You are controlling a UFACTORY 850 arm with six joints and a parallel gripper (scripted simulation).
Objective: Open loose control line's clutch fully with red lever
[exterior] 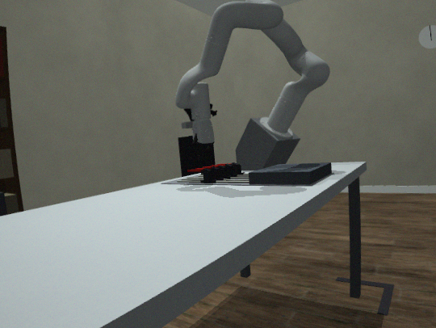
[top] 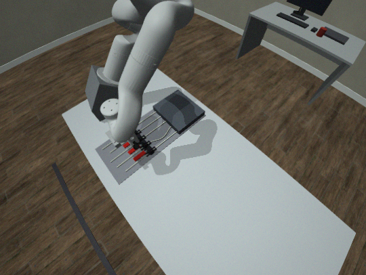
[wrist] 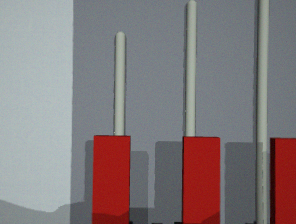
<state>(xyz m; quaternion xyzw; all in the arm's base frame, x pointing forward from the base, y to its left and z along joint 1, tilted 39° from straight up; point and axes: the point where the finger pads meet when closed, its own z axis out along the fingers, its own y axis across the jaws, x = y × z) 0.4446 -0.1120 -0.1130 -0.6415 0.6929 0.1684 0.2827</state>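
The grey baseplate is 60 mm behind my hand, 90 mm to the right of it and 120 mm below it.
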